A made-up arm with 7 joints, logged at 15 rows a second.
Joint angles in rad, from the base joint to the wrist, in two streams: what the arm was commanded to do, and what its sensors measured. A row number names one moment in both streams.
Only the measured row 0 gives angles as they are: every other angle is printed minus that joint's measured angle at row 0.
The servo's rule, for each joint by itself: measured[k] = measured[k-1] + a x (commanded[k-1-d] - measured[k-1]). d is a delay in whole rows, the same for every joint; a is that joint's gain. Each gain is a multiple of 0.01, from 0.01 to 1. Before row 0 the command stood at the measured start. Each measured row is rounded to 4 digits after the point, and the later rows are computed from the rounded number. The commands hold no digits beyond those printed.
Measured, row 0:
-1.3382 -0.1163 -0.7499 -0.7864 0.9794 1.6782 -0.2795
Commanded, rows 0 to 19:
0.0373 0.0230 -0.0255 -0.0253 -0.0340 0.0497 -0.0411
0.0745 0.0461 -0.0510 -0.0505 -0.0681 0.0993 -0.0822
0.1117 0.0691 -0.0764 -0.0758 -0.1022 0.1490 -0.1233
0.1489 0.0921 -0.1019 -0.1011 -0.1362 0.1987 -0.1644
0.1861 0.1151 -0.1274 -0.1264 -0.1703 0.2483 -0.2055
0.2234 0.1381 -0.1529 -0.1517 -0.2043 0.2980 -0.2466
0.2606 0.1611 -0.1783 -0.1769 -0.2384 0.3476 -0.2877
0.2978 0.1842 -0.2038 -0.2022 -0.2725 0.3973 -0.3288
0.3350 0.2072 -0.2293 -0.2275 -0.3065 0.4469 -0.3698
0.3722 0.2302 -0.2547 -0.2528 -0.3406 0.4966 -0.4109
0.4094 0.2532 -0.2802 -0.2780 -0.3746 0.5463 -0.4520
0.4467 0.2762 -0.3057 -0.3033 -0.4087 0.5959 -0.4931
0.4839 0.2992 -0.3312 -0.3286 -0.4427 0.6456 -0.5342
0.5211 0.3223 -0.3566 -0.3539 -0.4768 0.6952 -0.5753
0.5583 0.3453 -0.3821 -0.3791 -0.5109 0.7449 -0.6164
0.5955 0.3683 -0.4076 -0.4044 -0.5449 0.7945 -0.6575
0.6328 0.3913 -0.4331 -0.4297 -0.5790 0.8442 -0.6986
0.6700 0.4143 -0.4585 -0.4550 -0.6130 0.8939 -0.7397
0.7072 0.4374 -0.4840 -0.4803 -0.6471 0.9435 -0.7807
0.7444 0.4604 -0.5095 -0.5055 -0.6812 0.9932 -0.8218
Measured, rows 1 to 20:
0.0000 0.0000 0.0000 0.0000 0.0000 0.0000 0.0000
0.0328 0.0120 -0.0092 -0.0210 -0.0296 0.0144 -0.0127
0.0695 0.0297 -0.0242 -0.0455 -0.0631 0.0390 -0.0342
0.1066 0.0502 -0.0430 -0.0706 -0.0971 0.0709 -0.0618
0.1438 0.0720 -0.0642 -0.0959 -0.1311 0.1080 -0.0936
0.1810 0.0944 -0.0870 -0.1212 -0.1652 0.1487 -0.1283
0.2183 0.1171 -0.1107 -0.1465 -0.1992 0.1920 -0.1650
0.2555 0.1400 -0.1350 -0.1717 -0.2333 0.2371 -0.2030
0.2927 0.1630 -0.1598 -0.1970 -0.2674 0.2836 -0.2420
0.3299 0.1860 -0.1848 -0.2223 -0.3014 0.3310 -0.2816
0.3671 0.2090 -0.2100 -0.2476 -0.3355 0.3790 -0.3217
0.4043 0.2320 -0.2353 -0.2728 -0.3695 0.4275 -0.3621
0.4416 0.2550 -0.2606 -0.2981 -0.4036 0.4763 -0.4027
0.4788 0.2780 -0.2860 -0.3234 -0.4376 0.5254 -0.4435
0.5160 0.3010 -0.3114 -0.3487 -0.4717 0.5746 -0.4844
0.5532 0.3240 -0.3369 -0.3739 -0.5058 0.6240 -0.5253
0.5904 0.3470 -0.3624 -0.3992 -0.5398 0.6734 -0.5663
0.6277 0.3700 -0.3879 -0.4245 -0.5739 0.7229 -0.6073
0.6649 0.3930 -0.4133 -0.4498 -0.6079 0.7725 -0.6483
0.7021 0.4161 -0.4388 -0.4751 -0.6420 0.8221 -0.6893
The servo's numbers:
d 1
a 0.88 0.52 0.36 0.83 0.87 0.29 0.31

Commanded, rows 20 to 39:
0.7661 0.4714 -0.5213 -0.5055 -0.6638 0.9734 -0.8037
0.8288 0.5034 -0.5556 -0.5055 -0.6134 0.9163 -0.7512
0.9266 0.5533 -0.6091 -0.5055 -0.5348 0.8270 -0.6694
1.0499 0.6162 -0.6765 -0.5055 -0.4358 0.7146 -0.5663
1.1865 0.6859 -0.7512 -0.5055 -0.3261 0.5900 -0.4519
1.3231 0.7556 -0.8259 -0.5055 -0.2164 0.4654 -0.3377
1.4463 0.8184 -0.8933 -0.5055 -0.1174 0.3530 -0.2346
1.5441 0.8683 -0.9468 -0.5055 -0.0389 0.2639 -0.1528
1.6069 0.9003 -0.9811 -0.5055 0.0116 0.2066 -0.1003
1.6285 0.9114 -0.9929 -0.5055 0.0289 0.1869 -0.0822
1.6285 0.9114 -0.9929 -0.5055 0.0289 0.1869 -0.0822
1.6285 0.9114 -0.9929 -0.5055 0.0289 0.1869 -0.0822
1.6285 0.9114 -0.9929 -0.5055 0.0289 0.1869 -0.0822
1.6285 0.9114 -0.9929 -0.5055 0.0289 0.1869 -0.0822
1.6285 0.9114 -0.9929 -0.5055 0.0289 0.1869 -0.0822
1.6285 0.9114 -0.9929 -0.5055 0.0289 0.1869 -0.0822
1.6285 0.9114 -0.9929 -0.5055 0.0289 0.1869 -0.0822
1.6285 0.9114 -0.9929 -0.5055 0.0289 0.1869 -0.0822
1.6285 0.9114 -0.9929 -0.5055 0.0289 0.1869 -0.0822
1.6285 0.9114 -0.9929 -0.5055 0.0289 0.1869 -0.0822
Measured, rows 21 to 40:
0.7393 0.4391 -0.4643 -0.5003 -0.6761 0.8717 -0.7304
0.7629 0.4559 -0.4848 -0.5046 -0.6654 0.9012 -0.7531
0.8209 0.4806 -0.5103 -0.5053 -0.6202 0.9056 -0.7525
0.9139 0.5184 -0.5459 -0.5055 -0.5459 0.8828 -0.7267
1.0336 0.5693 -0.5929 -0.5055 -0.4501 0.8340 -0.6770
1.1682 0.6299 -0.6499 -0.5055 -0.3422 0.7632 -0.6072
1.3045 0.6953 -0.7133 -0.5055 -0.2328 0.6768 -0.5237
1.4293 0.7593 -0.7781 -0.5055 -0.1324 0.5829 -0.4341
1.5303 0.8160 -0.8388 -0.5055 -0.0511 0.4904 -0.3469
1.5977 0.8598 -0.8900 -0.5055 0.0034 0.4081 -0.2705
1.6248 0.8866 -0.9270 -0.5055 0.0256 0.3440 -0.2121
1.6281 0.8995 -0.9507 -0.5055 0.0285 0.2984 -0.1718
1.6285 0.9057 -0.9659 -0.5055 0.0288 0.2661 -0.1440
1.6285 0.9087 -0.9756 -0.5055 0.0289 0.2431 -0.1248
1.6285 0.9101 -0.9818 -0.5055 0.0289 0.2268 -0.1116
1.6285 0.9108 -0.9858 -0.5055 0.0289 0.2152 -0.1025
1.6285 0.9111 -0.9884 -0.5055 0.0289 0.2070 -0.0962
1.6285 0.9113 -0.9900 -0.5055 0.0289 0.2012 -0.0919
1.6285 0.9114 -0.9910 -0.5055 0.0289 0.1971 -0.0889
1.6285 0.9114 -0.9917 -0.5055 0.0289 0.1941 -0.0868

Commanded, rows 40 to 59:
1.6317 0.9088 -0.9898 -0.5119 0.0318 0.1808 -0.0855
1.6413 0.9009 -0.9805 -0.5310 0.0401 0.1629 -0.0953
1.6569 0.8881 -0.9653 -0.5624 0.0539 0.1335 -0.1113
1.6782 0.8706 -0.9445 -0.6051 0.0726 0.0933 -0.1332
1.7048 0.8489 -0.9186 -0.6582 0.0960 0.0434 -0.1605
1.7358 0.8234 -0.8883 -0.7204 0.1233 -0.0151 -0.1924
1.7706 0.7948 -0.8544 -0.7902 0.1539 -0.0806 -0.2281
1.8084 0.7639 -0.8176 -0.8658 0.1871 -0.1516 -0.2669
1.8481 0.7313 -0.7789 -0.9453 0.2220 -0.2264 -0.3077
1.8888 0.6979 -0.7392 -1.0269 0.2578 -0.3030 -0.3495
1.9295 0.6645 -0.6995 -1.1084 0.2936 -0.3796 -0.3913
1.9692 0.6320 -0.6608 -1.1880 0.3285 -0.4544 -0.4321
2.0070 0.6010 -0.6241 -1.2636 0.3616 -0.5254 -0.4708
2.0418 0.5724 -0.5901 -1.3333 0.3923 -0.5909 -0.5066
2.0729 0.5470 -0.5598 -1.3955 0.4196 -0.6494 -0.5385
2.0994 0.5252 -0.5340 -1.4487 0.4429 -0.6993 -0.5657
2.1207 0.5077 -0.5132 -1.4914 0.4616 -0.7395 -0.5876
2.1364 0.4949 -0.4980 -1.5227 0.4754 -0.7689 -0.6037
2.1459 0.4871 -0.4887 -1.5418 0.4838 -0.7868 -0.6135
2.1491 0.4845 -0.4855 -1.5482 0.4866 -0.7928 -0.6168
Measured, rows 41 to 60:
1.6285 0.9114 -0.9921 -0.5055 0.0289 0.1920 -0.0854
1.6313 0.9100 -0.9913 -0.5108 0.0314 0.1888 -0.0854
1.6401 0.9053 -0.9874 -0.5276 0.0390 0.1813 -0.0885
1.6549 0.8964 -0.9794 -0.5565 0.0520 0.1674 -0.0956
1.6754 0.8830 -0.9668 -0.5968 0.0699 0.1459 -0.1073
1.7013 0.8653 -0.9494 -0.6478 0.0926 0.1162 -0.1238
1.7317 0.8435 -0.9274 -0.7081 0.1193 0.0781 -0.1451
1.7659 0.8182 -0.9011 -0.7762 0.1494 0.0321 -0.1708
1.8033 0.7900 -0.8710 -0.8506 0.1822 -0.0212 -0.2006
1.8427 0.7595 -0.8378 -0.9292 0.2168 -0.0807 -0.2338
1.8833 0.7275 -0.8023 -1.0103 0.2525 -0.1452 -0.2697
1.9240 0.6947 -0.7653 -1.0917 0.2883 -0.2132 -0.3074
1.9638 0.6621 -0.7277 -1.1716 0.3233 -0.2831 -0.3461
2.0018 0.6303 -0.6904 -1.2480 0.3566 -0.3534 -0.3848
2.0370 0.6002 -0.6543 -1.3188 0.3877 -0.4223 -0.4226
2.0686 0.5725 -0.6203 -1.3825 0.4155 -0.4882 -0.4585
2.0957 0.5479 -0.5892 -1.4374 0.4393 -0.5494 -0.4917
2.1177 0.5270 -0.5618 -1.4822 0.4587 -0.6045 -0.5214
2.1342 0.5103 -0.5388 -1.5158 0.4732 -0.6522 -0.5469
2.1445 0.4982 -0.5208 -1.5374 0.4824 -0.6912 -0.5675

